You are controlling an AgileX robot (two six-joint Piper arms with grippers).
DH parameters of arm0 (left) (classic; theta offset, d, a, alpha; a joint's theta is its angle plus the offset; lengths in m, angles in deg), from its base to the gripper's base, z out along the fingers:
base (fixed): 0 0 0 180
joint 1: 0 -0.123 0 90
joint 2: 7.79 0 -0.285 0
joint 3: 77.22 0 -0.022 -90
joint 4: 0 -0.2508 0 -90
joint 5: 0 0 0.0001 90
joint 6: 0 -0.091 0 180
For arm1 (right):
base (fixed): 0 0 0 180
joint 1: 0 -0.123 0 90
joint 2: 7.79 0 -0.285 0
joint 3: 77.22 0 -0.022 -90
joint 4: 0 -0.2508 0 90
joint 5: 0 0 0.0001 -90
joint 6: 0 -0.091 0 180
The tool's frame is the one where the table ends.
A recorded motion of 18 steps. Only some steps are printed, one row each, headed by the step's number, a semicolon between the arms.
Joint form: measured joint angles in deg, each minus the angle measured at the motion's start. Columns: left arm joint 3, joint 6, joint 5, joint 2, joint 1, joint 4; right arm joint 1, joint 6, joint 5, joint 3, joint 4, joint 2.
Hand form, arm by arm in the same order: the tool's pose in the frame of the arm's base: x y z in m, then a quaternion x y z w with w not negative. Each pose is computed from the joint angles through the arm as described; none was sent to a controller.
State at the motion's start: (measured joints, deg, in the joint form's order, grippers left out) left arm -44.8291 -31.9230 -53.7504 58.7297 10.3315 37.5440; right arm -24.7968 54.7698 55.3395 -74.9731 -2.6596 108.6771
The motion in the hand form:
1: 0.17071 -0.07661 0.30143 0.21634 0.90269 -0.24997 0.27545; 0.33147 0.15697 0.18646 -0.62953 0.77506 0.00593 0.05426
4: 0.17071 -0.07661 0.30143 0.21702 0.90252 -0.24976 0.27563; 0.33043 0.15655 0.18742 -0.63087 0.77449 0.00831 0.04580
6: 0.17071 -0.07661 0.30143 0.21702 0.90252 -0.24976 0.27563; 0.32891 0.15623 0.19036 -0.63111 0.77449 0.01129 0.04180
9: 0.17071 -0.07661 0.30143 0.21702 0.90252 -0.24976 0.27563; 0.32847 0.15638 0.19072 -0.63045 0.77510 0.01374 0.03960
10: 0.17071 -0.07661 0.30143 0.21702 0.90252 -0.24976 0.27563; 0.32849 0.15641 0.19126 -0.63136 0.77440 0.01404 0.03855
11: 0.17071 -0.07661 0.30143 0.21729 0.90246 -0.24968 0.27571; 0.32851 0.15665 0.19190 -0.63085 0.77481 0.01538 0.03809
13: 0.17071 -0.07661 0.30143 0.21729 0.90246 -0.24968 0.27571; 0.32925 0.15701 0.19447 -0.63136 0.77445 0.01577 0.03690
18: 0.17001 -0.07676 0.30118 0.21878 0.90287 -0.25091 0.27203; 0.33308 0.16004 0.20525 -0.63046 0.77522 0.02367 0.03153
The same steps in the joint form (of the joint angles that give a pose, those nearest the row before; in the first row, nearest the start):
1: 0.00 0.00 0.00 0.00 0.00 0.00; 0.00 0.00 0.11 0.00 0.00 0.00
4: 0.00 -0.09 0.00 0.00 0.00 0.00; 0.00 0.13 1.40 -0.27 0.00 0.00
6: 0.00 -0.09 0.00 0.00 0.00 0.00; 0.00 0.23 2.47 -0.46 -0.23 -0.36
9: 0.00 -0.09 0.00 0.00 0.00 0.00; 0.00 0.23 2.88 -0.55 -0.45 -0.36
10: 0.00 -0.09 0.00 0.00 0.00 0.00; 0.00 0.35 3.15 -0.69 -0.46 -0.36
11: 0.00 -0.12 0.00 0.00 0.00 0.00; 0.00 0.34 3.40 -0.84 -0.60 -0.36
13: 0.00 -0.12 0.00 0.00 0.00 0.00; 0.00 0.37 4.18 -1.48 -0.59 -0.36
18: 0.00 -0.12 -0.48 0.00 0.00 0.00; 0.00 0.37 7.83 -4.68 -1.29 0.02

